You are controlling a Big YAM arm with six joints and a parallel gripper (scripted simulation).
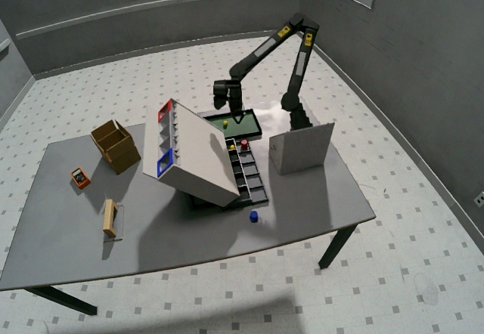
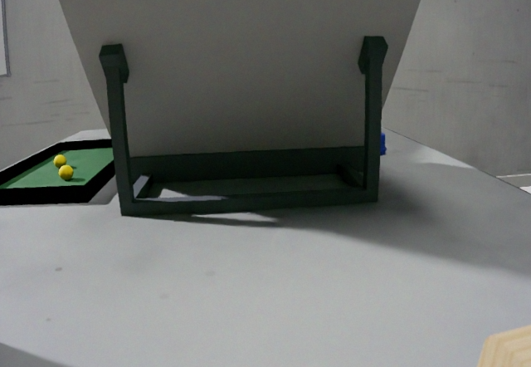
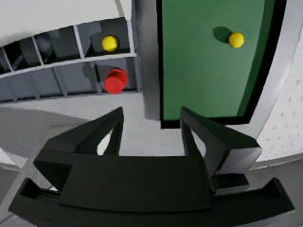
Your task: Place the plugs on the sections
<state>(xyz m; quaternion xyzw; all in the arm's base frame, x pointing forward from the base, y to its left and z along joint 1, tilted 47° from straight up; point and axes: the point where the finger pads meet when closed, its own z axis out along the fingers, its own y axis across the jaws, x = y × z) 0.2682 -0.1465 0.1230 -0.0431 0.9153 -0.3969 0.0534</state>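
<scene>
My hand is 14 cm above the green marble tray, 11 cm to the left of it and 6 cm short of it. Also, from my hand: white sloped cover (23 cm to the left, 16 cm ahead, 6 cm above).
</scene>
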